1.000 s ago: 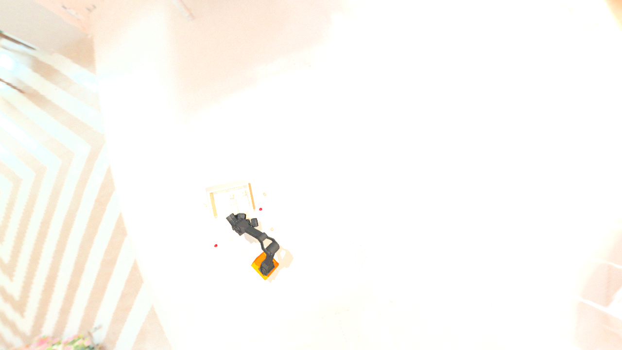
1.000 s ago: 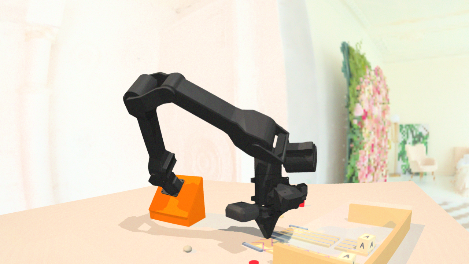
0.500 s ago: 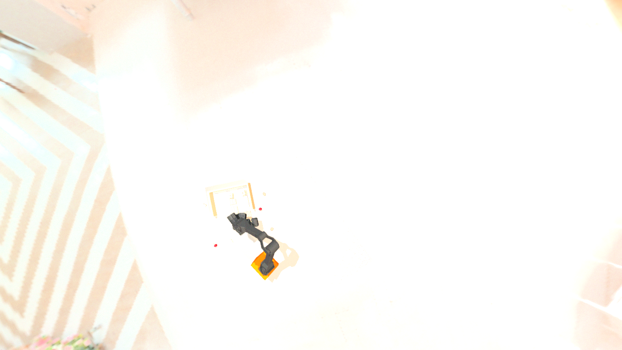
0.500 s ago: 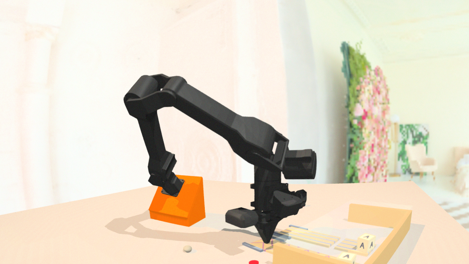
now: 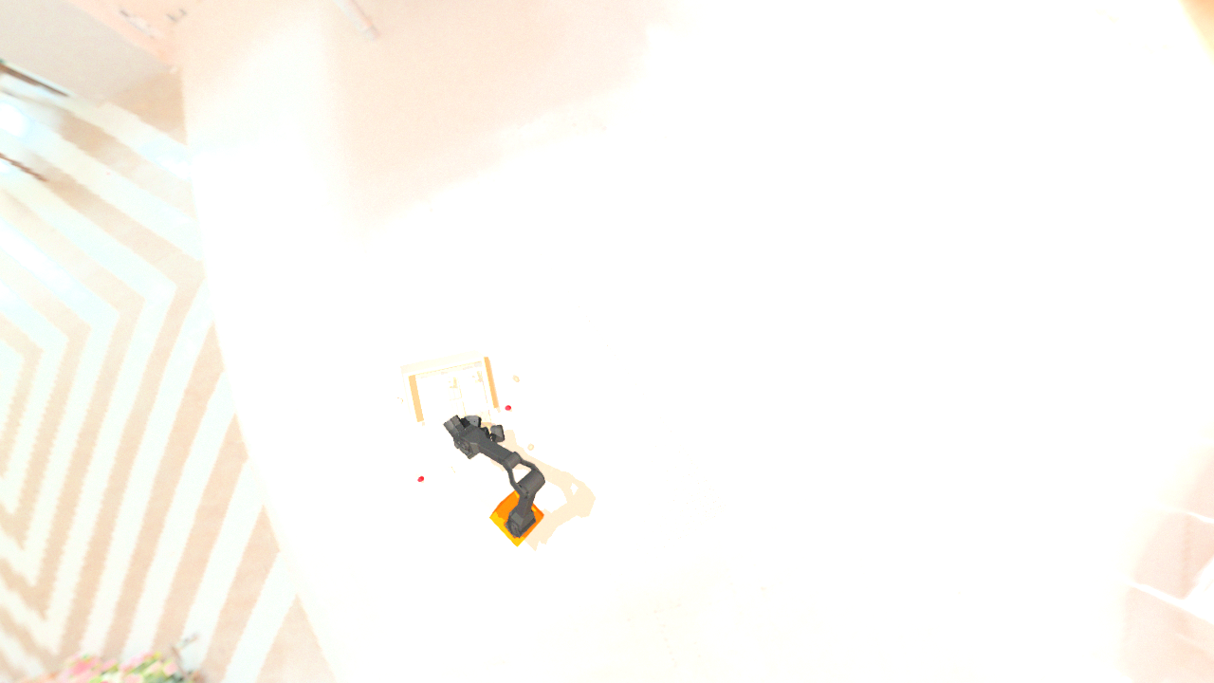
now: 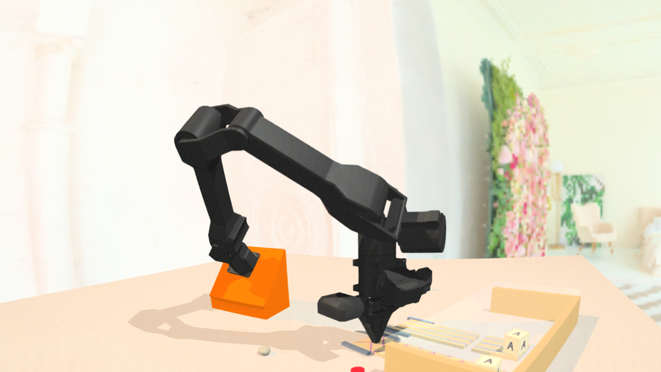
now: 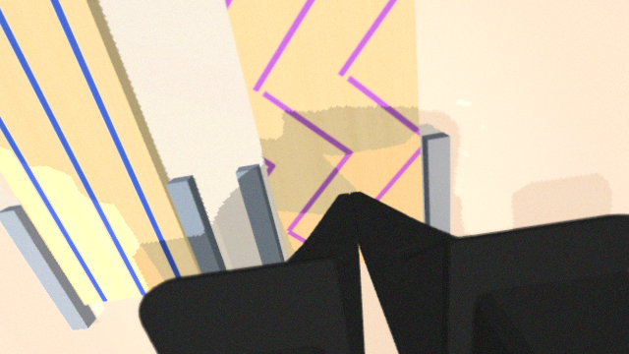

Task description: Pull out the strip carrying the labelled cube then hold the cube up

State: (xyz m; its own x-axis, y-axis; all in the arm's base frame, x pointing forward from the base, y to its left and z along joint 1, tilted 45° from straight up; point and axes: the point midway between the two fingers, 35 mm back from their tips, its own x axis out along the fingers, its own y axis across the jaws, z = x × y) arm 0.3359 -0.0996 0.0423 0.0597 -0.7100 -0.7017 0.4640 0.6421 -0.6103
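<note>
The strip is 9 cm ahead of my gripper tip and 5 cm to the right of it.
</note>
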